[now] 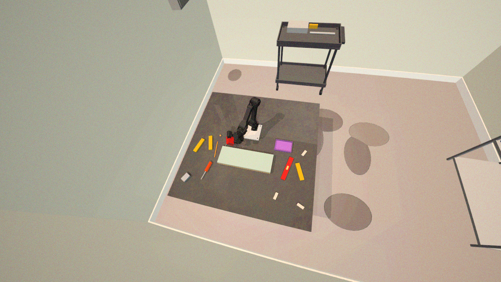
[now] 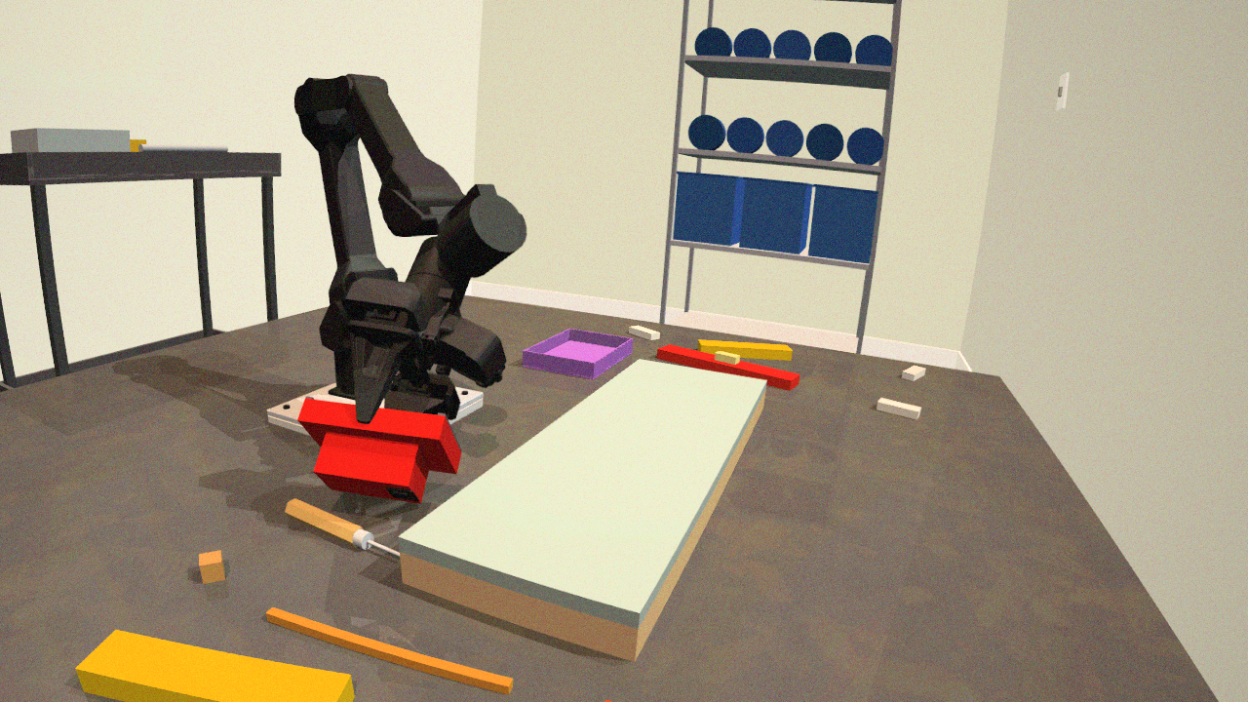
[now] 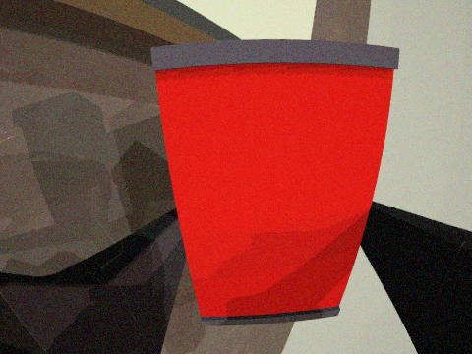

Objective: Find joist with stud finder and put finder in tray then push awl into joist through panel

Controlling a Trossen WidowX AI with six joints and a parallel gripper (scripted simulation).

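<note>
My gripper tip is now 40 mm short of the square indicator light, 30 mm above it and 20 mm to the left of it. From my gripper tip the other things lie so: awl (60 mm below, 50 mm to the right); then small orange cube (140 mm to the right, 60 mm below, 60 mm behind); then red stud finder (20 mm below, 20 mm ahead, 10 mm to the right).
</note>
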